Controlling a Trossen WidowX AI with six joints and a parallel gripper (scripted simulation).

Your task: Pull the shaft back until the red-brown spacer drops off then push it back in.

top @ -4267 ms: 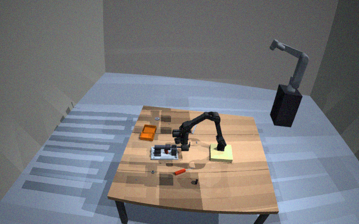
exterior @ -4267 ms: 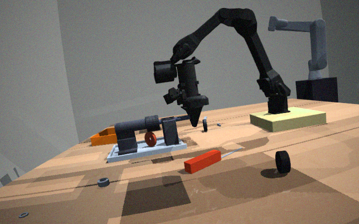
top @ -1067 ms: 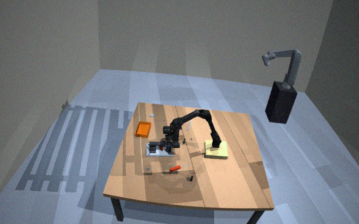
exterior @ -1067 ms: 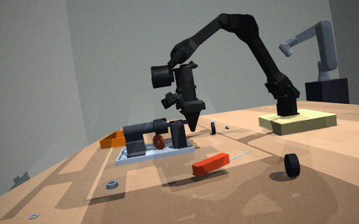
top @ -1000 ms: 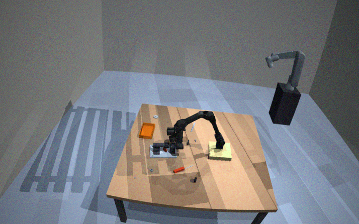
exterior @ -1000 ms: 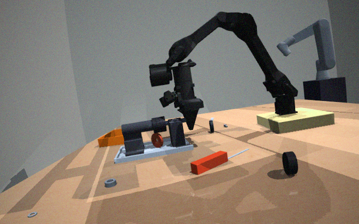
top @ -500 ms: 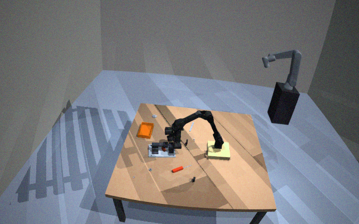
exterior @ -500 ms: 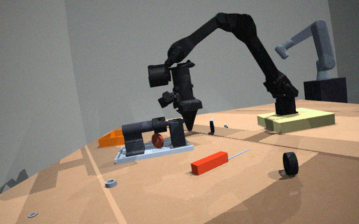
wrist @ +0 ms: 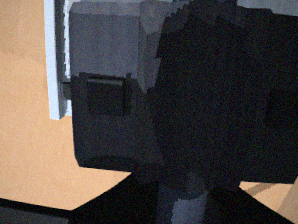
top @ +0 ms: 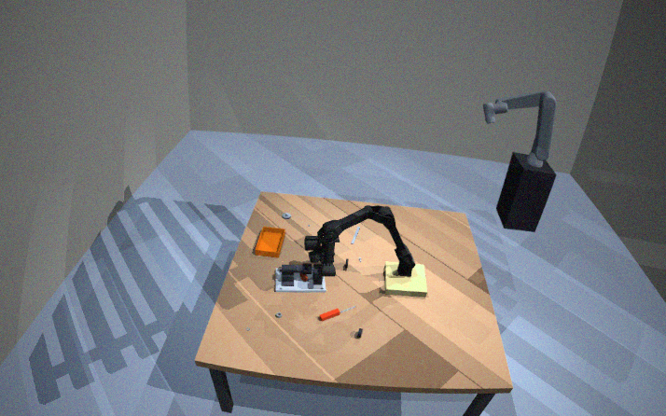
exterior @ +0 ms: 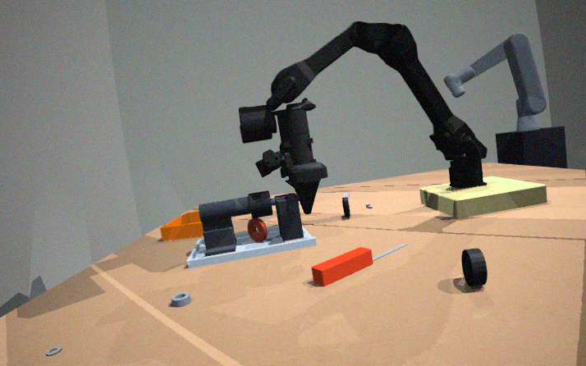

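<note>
My gripper tip is now 8 cm short of the shaft, 3 cm below it and 1 cm to the right of it. Round my gripper tip: orange tray 31 cm ahead, 22 cm to the right, 4 cm below; then red-brown spacer 10 cm ahead, 2 cm to the left, 1 cm below; then dark spacer 9 cm ahead, 3 cm above, 2 cm to the left.
</note>
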